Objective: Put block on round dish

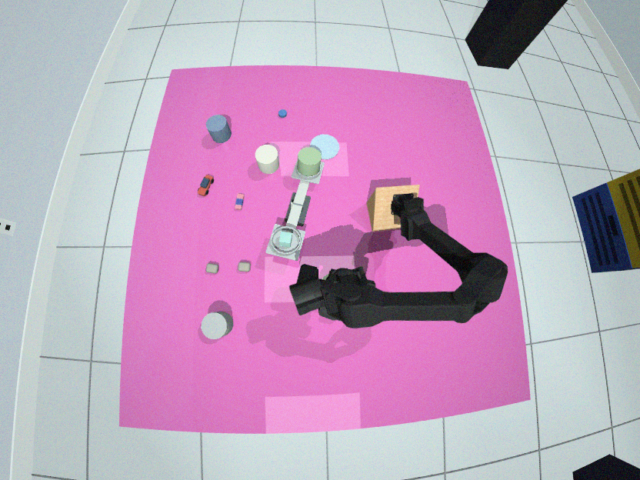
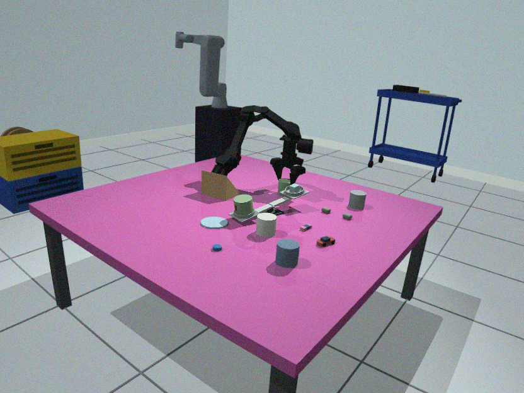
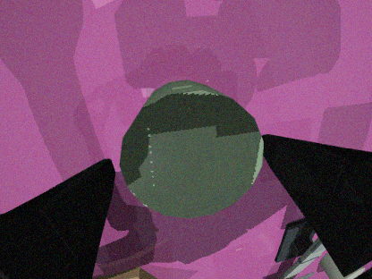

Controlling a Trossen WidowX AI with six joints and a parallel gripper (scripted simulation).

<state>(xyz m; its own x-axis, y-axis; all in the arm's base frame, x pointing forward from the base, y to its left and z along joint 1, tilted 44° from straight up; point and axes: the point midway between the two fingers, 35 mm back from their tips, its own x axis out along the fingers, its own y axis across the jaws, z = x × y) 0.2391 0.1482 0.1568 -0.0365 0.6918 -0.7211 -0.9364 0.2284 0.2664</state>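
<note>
Right now the pale teal block is 14 cm to the right of my gripper tip, 11 cm ahead of it and 4 cm above it. From my gripper tip the other things lie so: pink-blue piece (29 cm to the right, 25 cm ahead, 4 cm below); balance (25 cm to the right, 7 cm ahead, 1 cm below); grey cylinder (31 cm ahead, 8 cm to the left, 1 cm below).
</note>
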